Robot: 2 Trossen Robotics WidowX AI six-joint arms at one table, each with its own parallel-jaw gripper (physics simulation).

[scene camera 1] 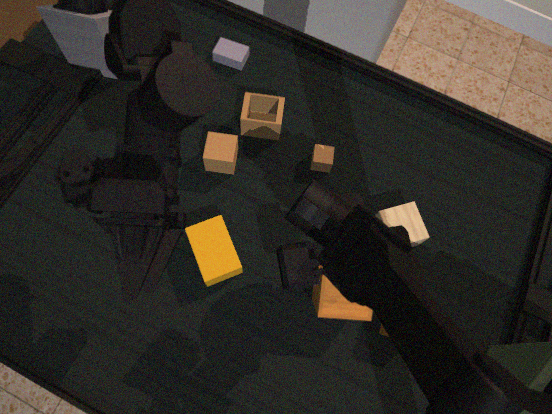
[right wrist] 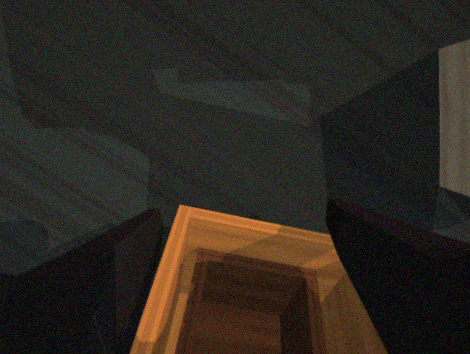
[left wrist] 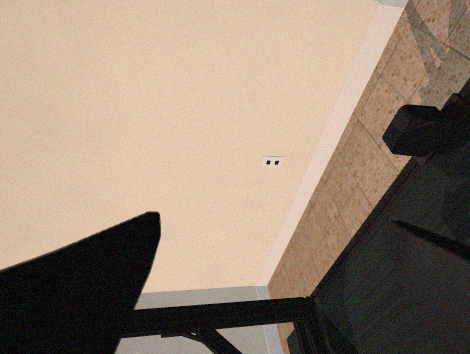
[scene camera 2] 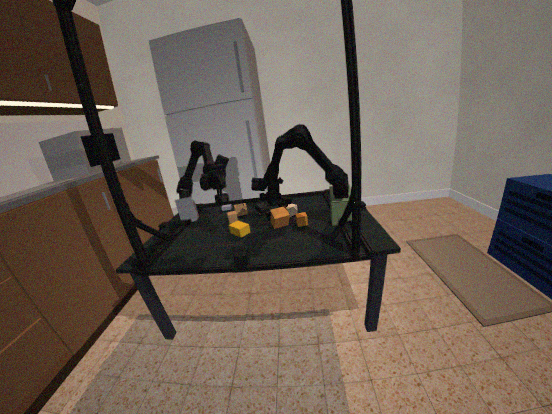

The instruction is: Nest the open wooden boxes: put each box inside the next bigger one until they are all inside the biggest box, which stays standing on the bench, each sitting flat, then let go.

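Seen in the pictures: left gripper, fingertip midpoint: (scene camera 1: 140,295) (left wrist: 272,227) (scene camera 2: 223,192); right gripper, fingertip midpoint: (right wrist: 244,215); left arm's base, origin of the base link: (scene camera 1: 81,9) (scene camera 2: 185,201); right arm's base, origin of the base link: (scene camera 2: 340,193).
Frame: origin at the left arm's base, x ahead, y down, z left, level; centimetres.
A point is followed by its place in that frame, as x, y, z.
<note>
An orange open wooden box (scene camera 1: 336,305) {50.6, 4.8, -37.1} (scene camera 2: 279,217) {50.8, 5.6, -38.6} (right wrist: 163,277) {47.5, 7.0, -31.6} stands on the dark bench (scene camera 1: 315,370) {50.4, 12.5, -46.2}, and a smaller, darker box sits inside it (right wrist: 255,291) {51.3, 10.4, -33.1}. My right gripper (scene camera 1: 320,280) (right wrist: 244,281) is low over this box. It is open, with one dark finger on each side of the box walls. The arm hides most of the box in scene camera 1. A paler open wooden box (scene camera 1: 262,115) {32.6, 12.2, -5.0} (scene camera 2: 241,209) {33.4, 8.8, -9.4} stands apart at the back. My left gripper (scene camera 1: 144,252) is open and empty, raised at the left, and its wrist view shows only wall and floor.
Two tan cubes (scene camera 1: 220,152) {28.0, 7.5, -16.5} (scene camera 1: 322,158) {44.8, 9.1, -12.6} lie near the pale box. There is also a yellow block (scene camera 1: 213,250) {31.2, 8.1, -32.6} (scene camera 2: 239,228) {31.3, 8.0, -36.7}, a lavender block (scene camera 1: 231,52) {24.0, 10.0, 5.7}, a cream block (scene camera 1: 403,222) {59.4, 7.4, -21.4} and a small orange block (scene camera 2: 301,218) {61.3, 8.4, -38.9}. A green upright piece (scene camera 2: 338,209) {77.6, 4.4, -45.9} stands at the bench's right.
</note>
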